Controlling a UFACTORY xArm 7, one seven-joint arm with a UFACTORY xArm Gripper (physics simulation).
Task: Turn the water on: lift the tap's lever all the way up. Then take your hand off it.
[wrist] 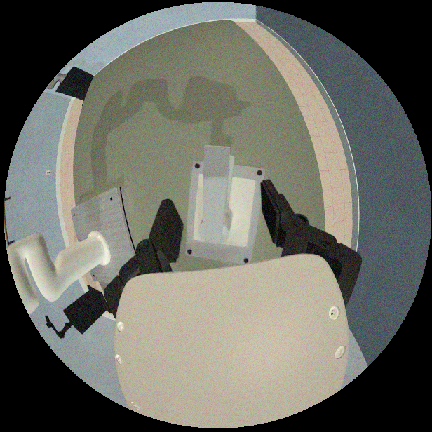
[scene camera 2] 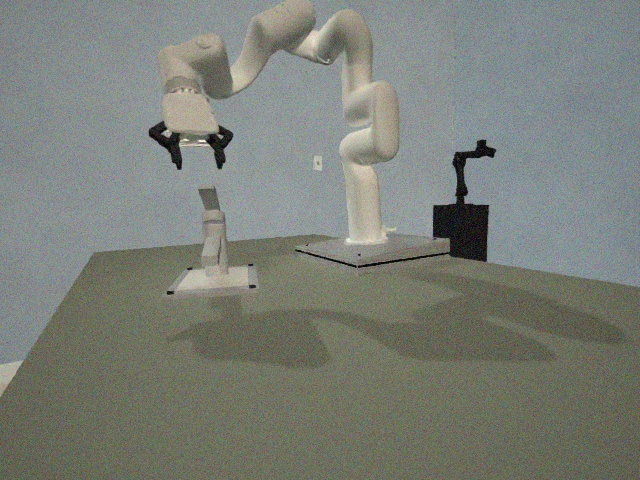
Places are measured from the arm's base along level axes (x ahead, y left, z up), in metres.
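Pixels of known places: gripper, between the fingertips: (scene camera 2: pixel 200 165); arm's base, origin of its link: (scene camera 2: pixel 366 241).
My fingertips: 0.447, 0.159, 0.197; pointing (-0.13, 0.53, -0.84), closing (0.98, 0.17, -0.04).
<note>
Ahead of a thing's pixels: the offset from my fingertips to its top centre, as dx, dy, dz. "spot": to the spot under its first point. Level surfaces: height alone.
The grey tap @[spot: -0.016, +0.007, -0.151] (scene camera 2: pixel 214 242) (wrist: pixel 227 226) stands upright on a pale base plate @[spot: -0.056, +0.017, -0.229] (scene camera 2: pixel 237 279) (wrist: pixel 252 220) with dark corner spots. Its lever (scene camera 2: pixel 208 197) (wrist: pixel 216 162) rises steeply from the tap's top in the scene view, with its free end high. My gripper (scene camera 2: pixel 199 166) (wrist: pixel 217 203) is open and empty, fingers pointing down. It hangs above the lever, with a gap between the fingertips and the lever's end in the scene view. In the wrist view the tap shows between the two spread fingers, touching neither.
The arm's mounting plate (scene camera 2: pixel 403 250) (wrist: pixel 115 215) lies on the green table @[dz -0.243] (scene camera 2: pixel 330 413) (wrist: pixel 165 135), right of the tap in the scene view. A black box (scene camera 2: pixel 461 232) (wrist: pixel 85 310) carrying a small black arm (scene camera 2: pixel 460 175) (wrist: pixel 62 328) stands behind the table. The main arm's shadow falls across the table.
</note>
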